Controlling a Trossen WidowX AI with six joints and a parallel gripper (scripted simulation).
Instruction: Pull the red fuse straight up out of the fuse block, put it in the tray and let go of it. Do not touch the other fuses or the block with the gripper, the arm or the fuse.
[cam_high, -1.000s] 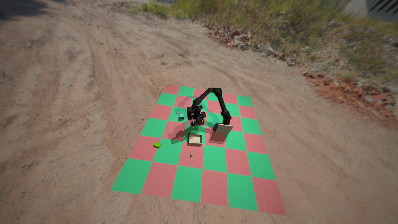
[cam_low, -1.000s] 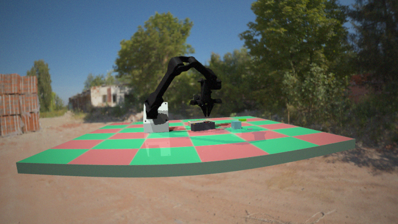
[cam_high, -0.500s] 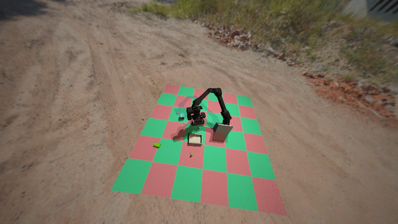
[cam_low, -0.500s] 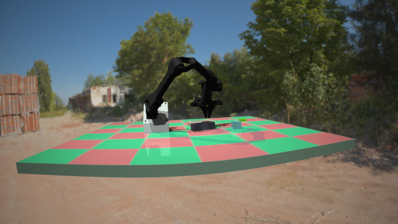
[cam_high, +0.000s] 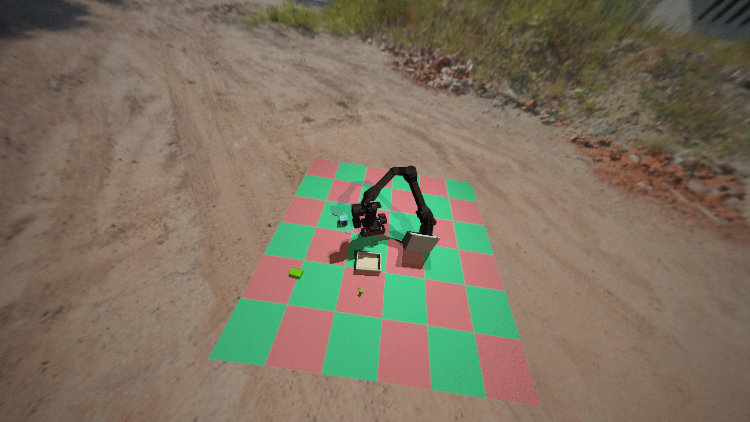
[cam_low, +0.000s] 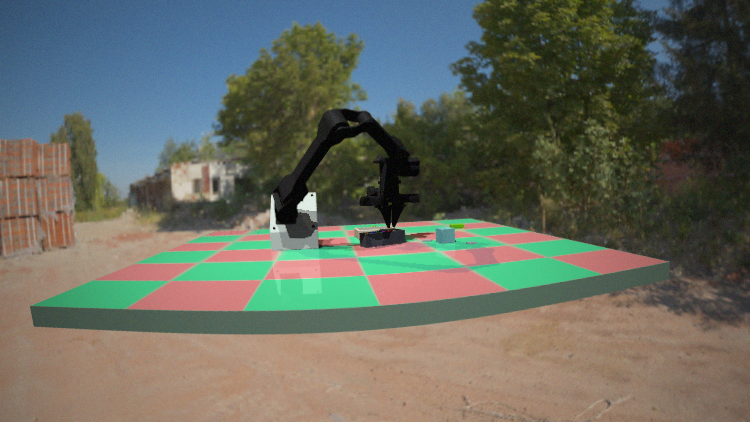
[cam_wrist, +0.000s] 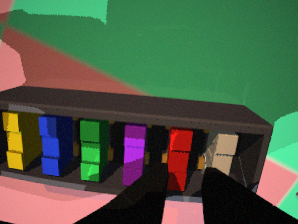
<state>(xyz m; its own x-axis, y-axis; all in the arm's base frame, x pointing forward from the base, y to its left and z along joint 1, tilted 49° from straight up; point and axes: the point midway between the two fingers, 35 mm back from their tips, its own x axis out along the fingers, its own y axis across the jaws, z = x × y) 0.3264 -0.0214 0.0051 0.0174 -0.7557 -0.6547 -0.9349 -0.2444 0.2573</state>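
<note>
Now: the red fuse 20 mm below my gripper tip. From my gripper tip the other things lie so: purple fuse 20 mm below, 20 mm behind, 10 mm to the right; then blue fuse 60 mm behind, 20 mm to the right, 20 mm below; then green fuse 40 mm behind, 20 mm below, 10 mm to the right.
</note>
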